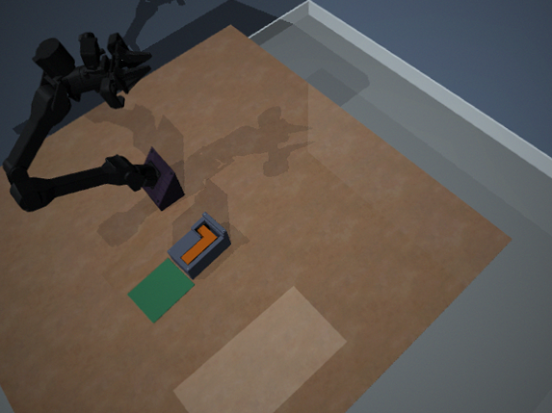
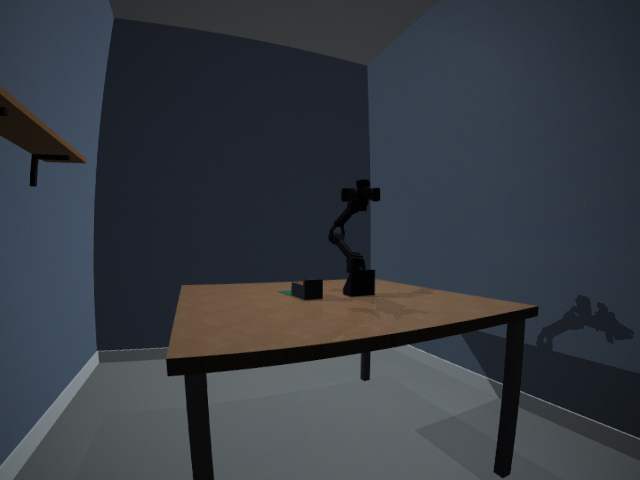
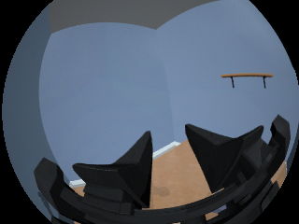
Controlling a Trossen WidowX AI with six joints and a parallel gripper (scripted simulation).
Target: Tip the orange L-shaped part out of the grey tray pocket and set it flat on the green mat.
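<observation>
Now: the orange L-shaped part 21 cm ahead of my gripper tip, 11 cm to the right of it and 45 cm below it. Also, from my gripper tip: green mat 24 cm ahead, 27 cm to the right, 51 cm below.
</observation>
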